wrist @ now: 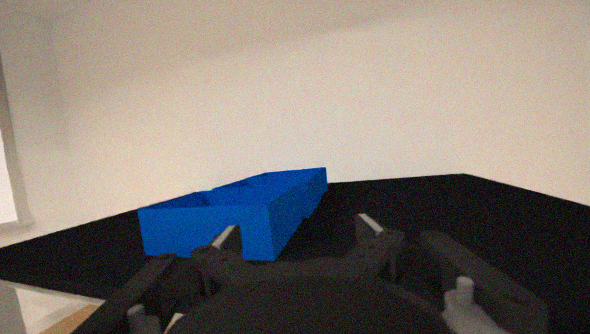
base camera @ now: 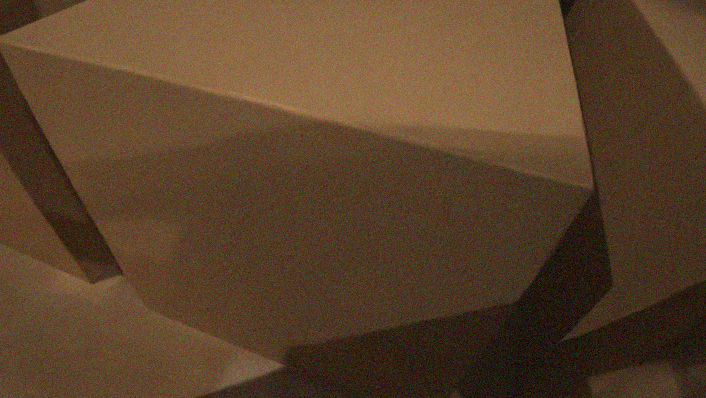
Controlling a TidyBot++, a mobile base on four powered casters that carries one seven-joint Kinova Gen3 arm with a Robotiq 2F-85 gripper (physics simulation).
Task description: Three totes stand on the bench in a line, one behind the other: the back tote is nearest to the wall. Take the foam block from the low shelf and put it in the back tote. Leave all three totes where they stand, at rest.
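Frame: origin at the arm's base, x ahead, y left, z up, level; metres.
Seen in the pictures: gripper, fingertip midpoint: [wrist: 298,232].
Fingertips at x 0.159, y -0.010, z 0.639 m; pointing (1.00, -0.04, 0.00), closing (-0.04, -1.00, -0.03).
Observation:
Offsets run from my fingertips to a thing's top centre. "spot": to the spot under its first point. Level surfaces: height alone.
Blue totes {0.342 m ahead, 0.155 m left, 0.022 m down} [wrist: 200,230] stand in a line on the black bench top in the wrist view, running away from the camera toward the wall. They overlap in sight, so where one ends and the following one begins is hard to tell; the far end of the line {spot: 0.491 m ahead, 0.068 m right, 0.047 m down} [wrist: 312,185] is close to the wall. Their insides show as a thin slanted strip. My gripper [wrist: 298,232] is open and empty, with its left fingertip in front of the nearest tote's side in the picture. The foam block and the low shelf do not show clearly in either view.
The black bench top {0.122 m down} [wrist: 425,200] reaches to the pale wall [wrist: 400,100]. A whiteboard [wrist: 7,175] hangs at the left. The dark base view shows a large brown box [base camera: 325,225] very close, with another brown box [base camera: 650,150] at its right and lit floor {1.036 m down} [base camera: 75,320] at lower left.

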